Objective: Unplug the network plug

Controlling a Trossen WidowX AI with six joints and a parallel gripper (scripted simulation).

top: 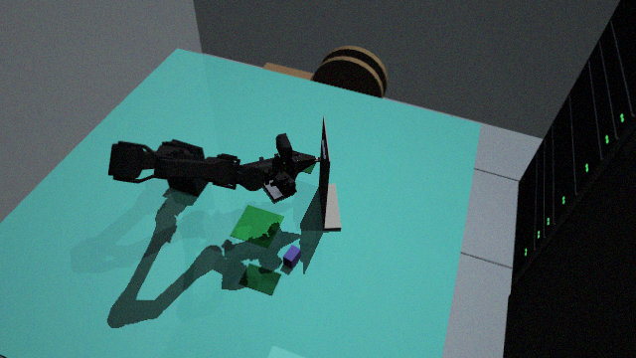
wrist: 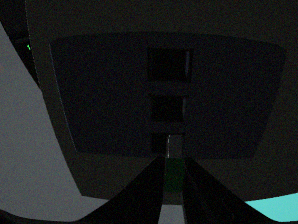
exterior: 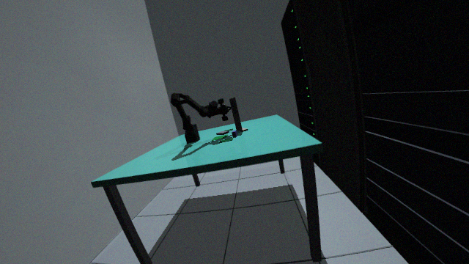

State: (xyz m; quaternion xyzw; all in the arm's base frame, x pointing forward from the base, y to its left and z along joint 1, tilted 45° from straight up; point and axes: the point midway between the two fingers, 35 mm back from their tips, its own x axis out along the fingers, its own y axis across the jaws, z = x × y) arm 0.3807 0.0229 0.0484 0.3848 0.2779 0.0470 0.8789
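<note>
My gripper tip is 14 cm past the green marked square, 11 cm to the left of it and 21 cm above it. Round my gripper tip: upright panel 4 cm ahead, 8 cm below; grey pad 13 cm behind, 5 cm to the left, 21 cm below; network plug right at my gripper tip.
</note>
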